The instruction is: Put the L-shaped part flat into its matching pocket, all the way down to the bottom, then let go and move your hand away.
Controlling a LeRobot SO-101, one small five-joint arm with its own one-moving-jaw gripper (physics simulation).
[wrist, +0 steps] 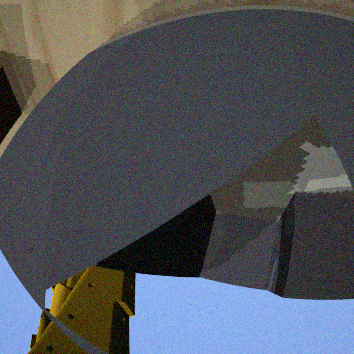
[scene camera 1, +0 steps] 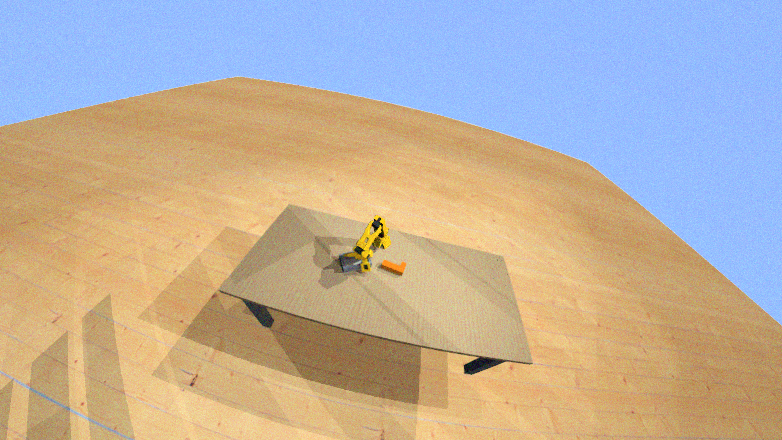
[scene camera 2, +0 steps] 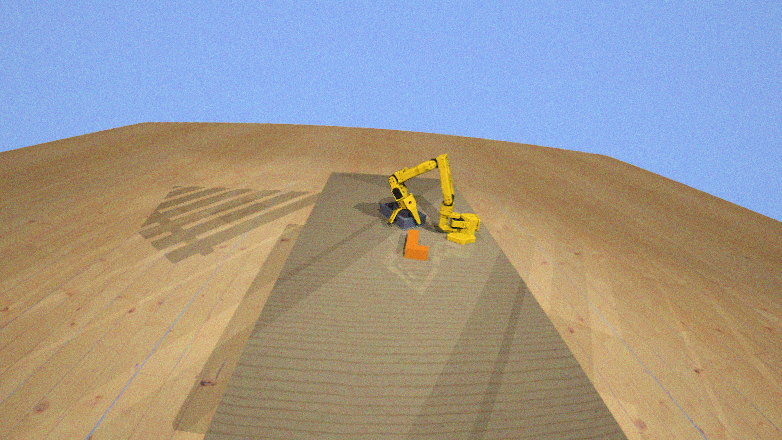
Observation:
The gripper touches a grey pocket block.

